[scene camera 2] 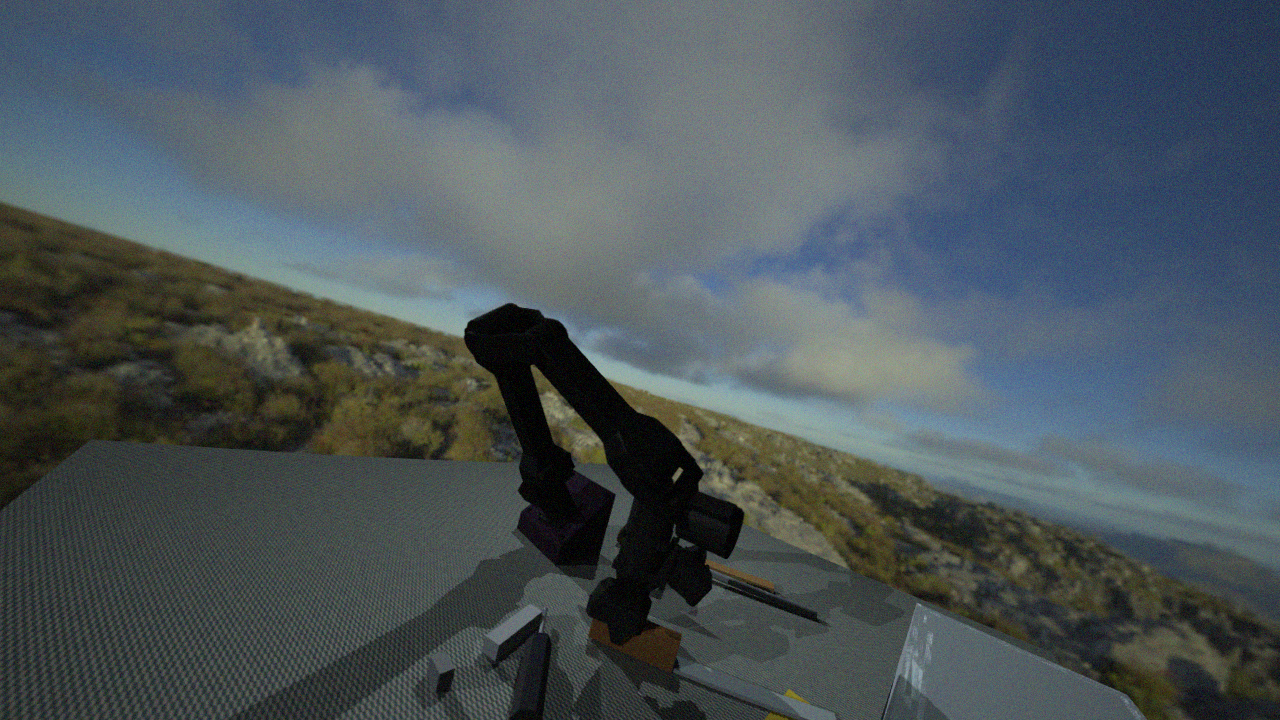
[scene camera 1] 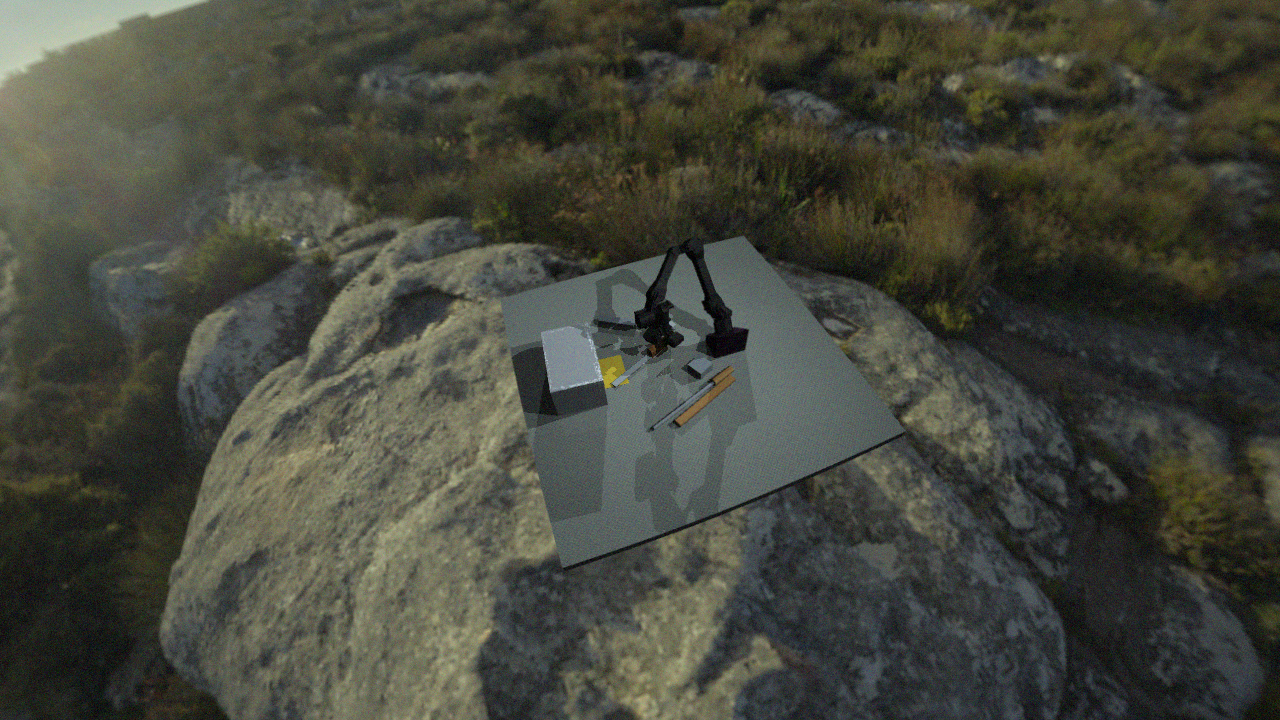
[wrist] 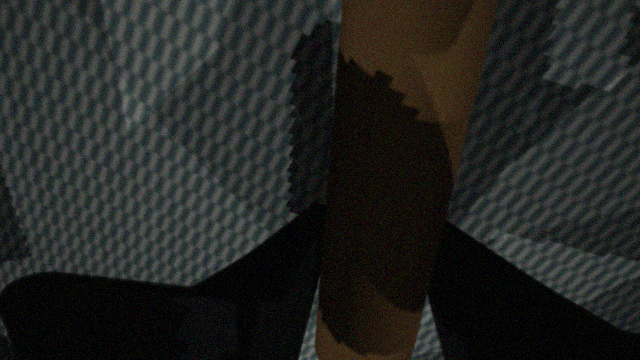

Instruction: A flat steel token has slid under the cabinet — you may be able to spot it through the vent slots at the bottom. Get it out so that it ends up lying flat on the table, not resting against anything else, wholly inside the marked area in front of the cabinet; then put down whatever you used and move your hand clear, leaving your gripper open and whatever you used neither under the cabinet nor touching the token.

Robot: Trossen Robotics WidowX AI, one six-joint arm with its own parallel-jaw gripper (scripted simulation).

Labels:
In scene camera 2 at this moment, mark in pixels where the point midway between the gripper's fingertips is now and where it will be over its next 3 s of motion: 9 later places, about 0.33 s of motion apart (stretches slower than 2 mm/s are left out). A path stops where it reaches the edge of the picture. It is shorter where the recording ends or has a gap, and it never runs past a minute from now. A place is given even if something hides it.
My gripper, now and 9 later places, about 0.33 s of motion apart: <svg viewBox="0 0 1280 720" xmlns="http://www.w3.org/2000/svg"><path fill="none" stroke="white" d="M618 635L611 636L603 637L595 639L587 640L583 640L582 641L589 645L591 647L591 648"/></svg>

